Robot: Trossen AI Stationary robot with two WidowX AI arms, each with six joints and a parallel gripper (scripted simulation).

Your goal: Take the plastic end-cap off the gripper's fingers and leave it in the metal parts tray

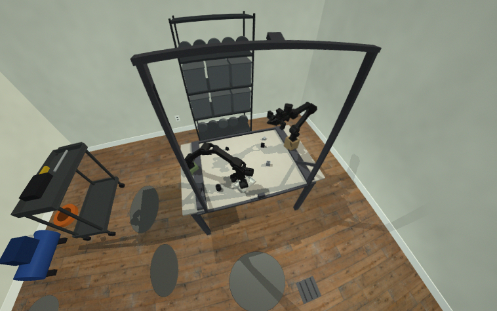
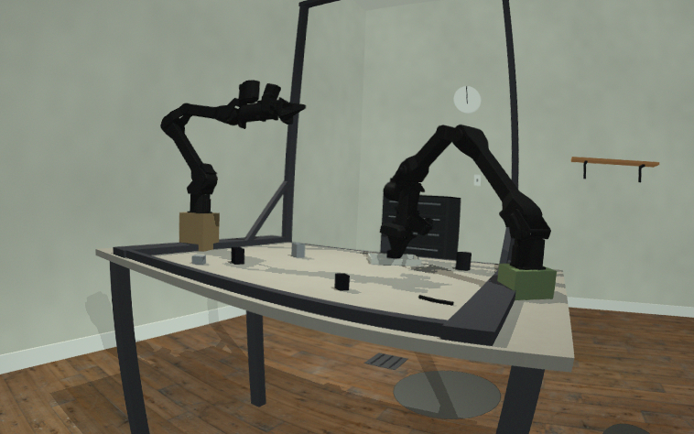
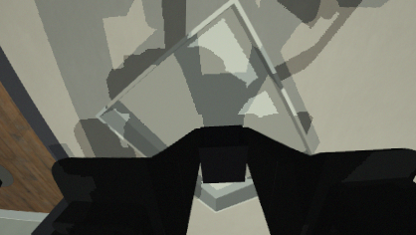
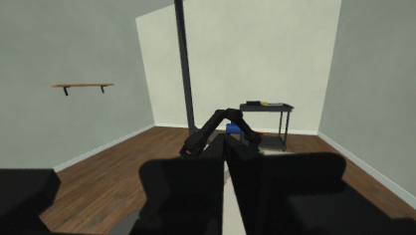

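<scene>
The metal parts tray is 4 cm below my left hand and 2 cm to the right of it. From my left hand the other things lie so: black plastic end-cap 3 cm below, 2 cm to the right.
</scene>
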